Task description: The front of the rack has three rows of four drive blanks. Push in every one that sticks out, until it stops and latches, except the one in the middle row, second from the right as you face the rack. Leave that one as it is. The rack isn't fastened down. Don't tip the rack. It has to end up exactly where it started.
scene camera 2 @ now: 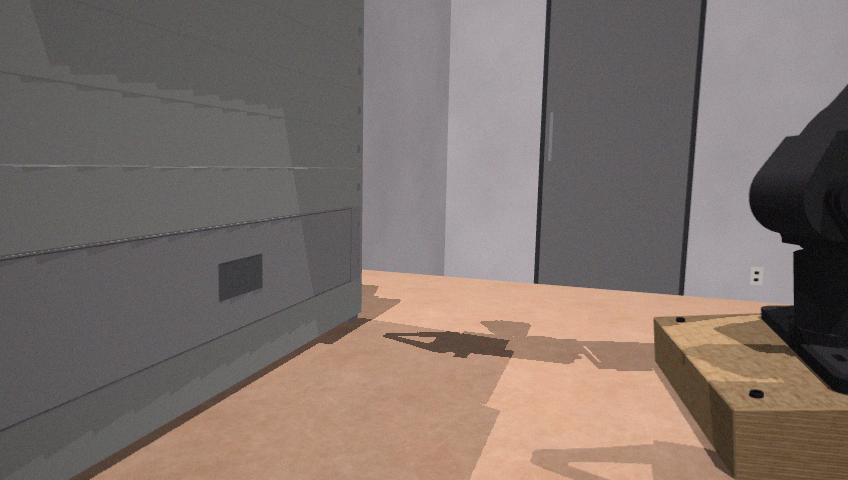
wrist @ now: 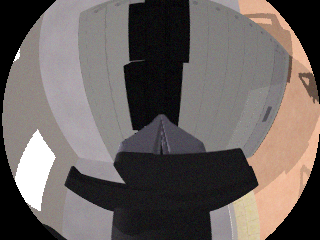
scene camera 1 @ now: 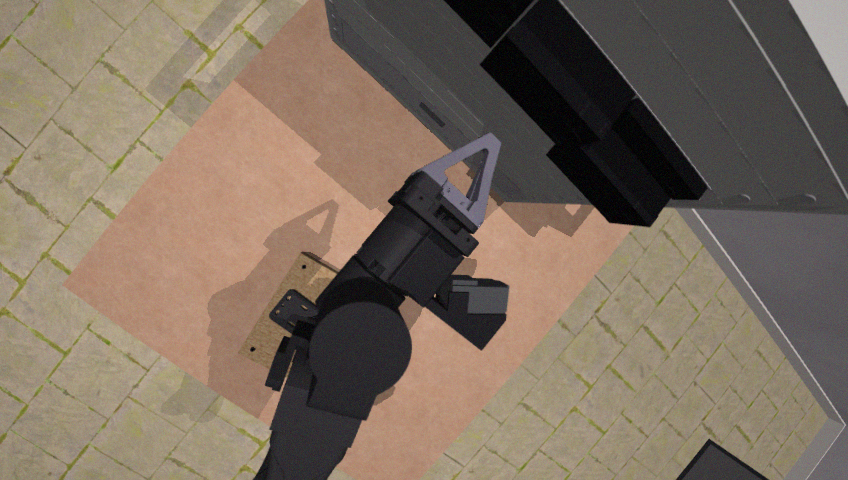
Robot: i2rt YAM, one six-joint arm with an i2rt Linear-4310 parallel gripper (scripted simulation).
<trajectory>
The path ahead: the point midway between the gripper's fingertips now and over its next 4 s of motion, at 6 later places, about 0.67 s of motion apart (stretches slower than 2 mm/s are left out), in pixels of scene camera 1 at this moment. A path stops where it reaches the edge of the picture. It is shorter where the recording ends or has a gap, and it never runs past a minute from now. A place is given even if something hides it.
The gripper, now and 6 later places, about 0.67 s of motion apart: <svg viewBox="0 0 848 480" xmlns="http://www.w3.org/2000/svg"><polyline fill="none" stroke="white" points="495,137 504,153 541,101 544,98 552,91 561,80 567,73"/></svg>
</trajectory>
